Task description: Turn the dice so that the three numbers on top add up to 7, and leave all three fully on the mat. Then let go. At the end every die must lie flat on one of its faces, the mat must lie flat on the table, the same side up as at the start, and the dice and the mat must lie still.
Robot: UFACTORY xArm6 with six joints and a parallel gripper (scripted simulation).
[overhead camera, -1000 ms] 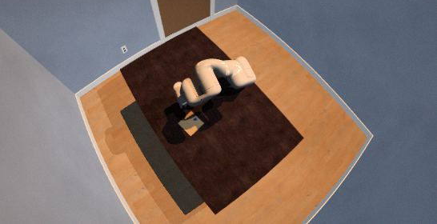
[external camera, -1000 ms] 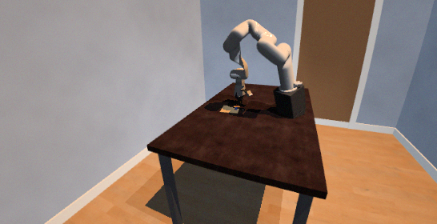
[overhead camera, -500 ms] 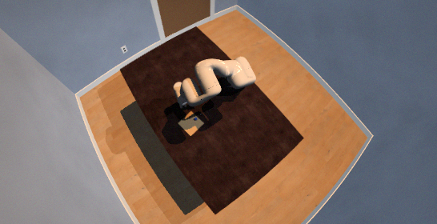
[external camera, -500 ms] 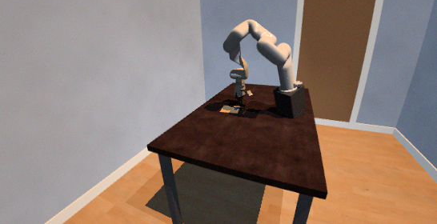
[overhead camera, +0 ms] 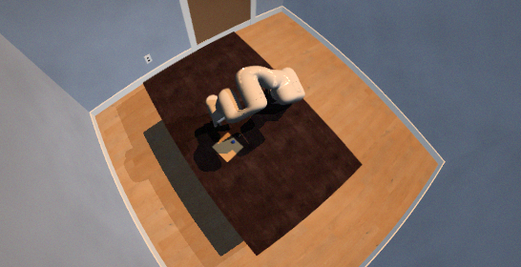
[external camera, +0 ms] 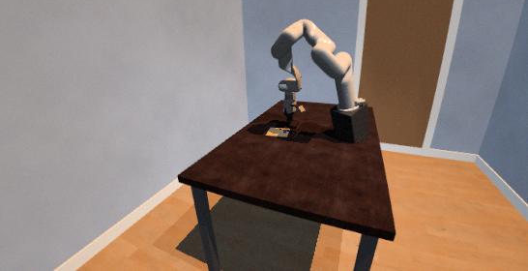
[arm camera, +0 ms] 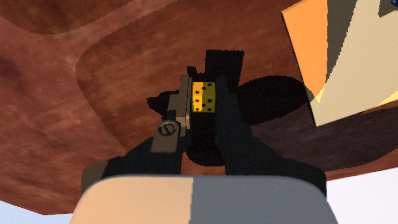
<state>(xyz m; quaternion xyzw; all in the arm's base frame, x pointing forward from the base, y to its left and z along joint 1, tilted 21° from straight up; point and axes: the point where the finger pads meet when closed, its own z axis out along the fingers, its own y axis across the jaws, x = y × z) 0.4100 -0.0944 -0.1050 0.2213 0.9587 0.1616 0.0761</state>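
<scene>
The mat is 40 mm ahead of my hand, 150 mm to the left of it and 50 mm below it. The rest, counted from my hand: blue die: 10 mm behind, 140 mm to the left, 40 mm below; then yellow die: 10 mm below; then black die: 60 mm behind, 130 mm to the left, 40 mm below.
</scene>
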